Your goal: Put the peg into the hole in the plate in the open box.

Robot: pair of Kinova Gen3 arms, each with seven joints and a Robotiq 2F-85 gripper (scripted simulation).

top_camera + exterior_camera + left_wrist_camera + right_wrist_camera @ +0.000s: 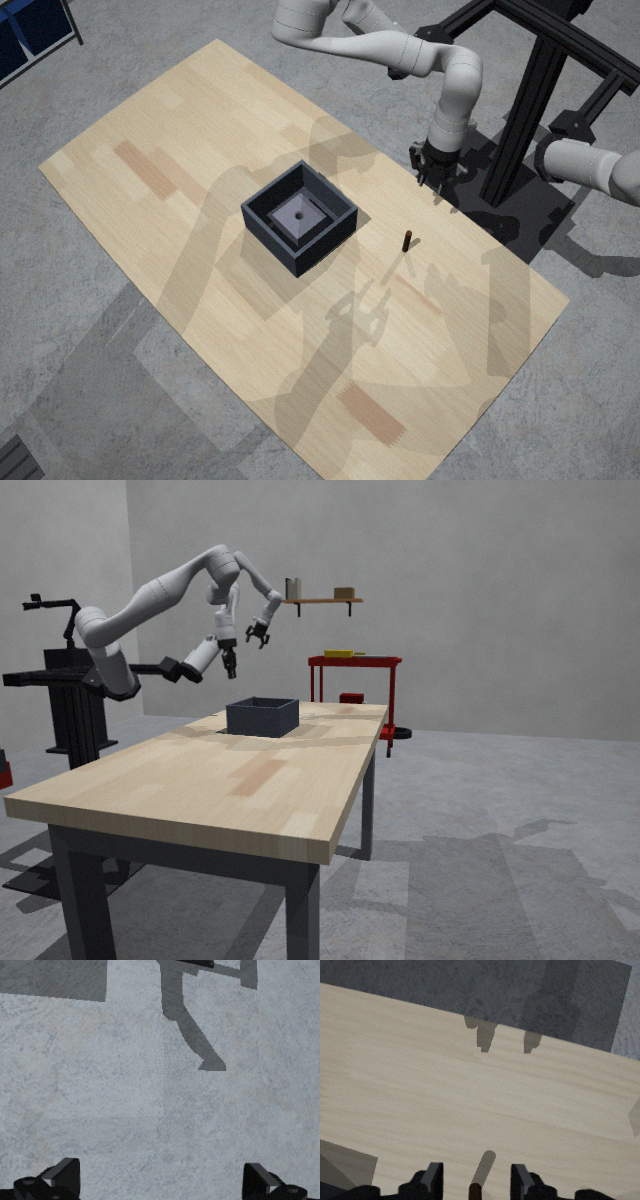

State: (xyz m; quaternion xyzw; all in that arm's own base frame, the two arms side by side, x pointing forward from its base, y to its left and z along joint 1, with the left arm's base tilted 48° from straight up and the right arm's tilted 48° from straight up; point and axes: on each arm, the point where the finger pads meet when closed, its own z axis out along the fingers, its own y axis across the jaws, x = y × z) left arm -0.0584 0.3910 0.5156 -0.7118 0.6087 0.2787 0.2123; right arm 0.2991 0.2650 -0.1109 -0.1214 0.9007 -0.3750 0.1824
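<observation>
Now: the brown peg 90 mm ahead of my right hand, 20 mm to the left of it and 130 mm below it. The rest, counted from my right hand: dark box 210 mm ahead, 210 mm to the right, 140 mm below; then grey plate 210 mm ahead, 210 mm to the right, 130 mm below.
</observation>
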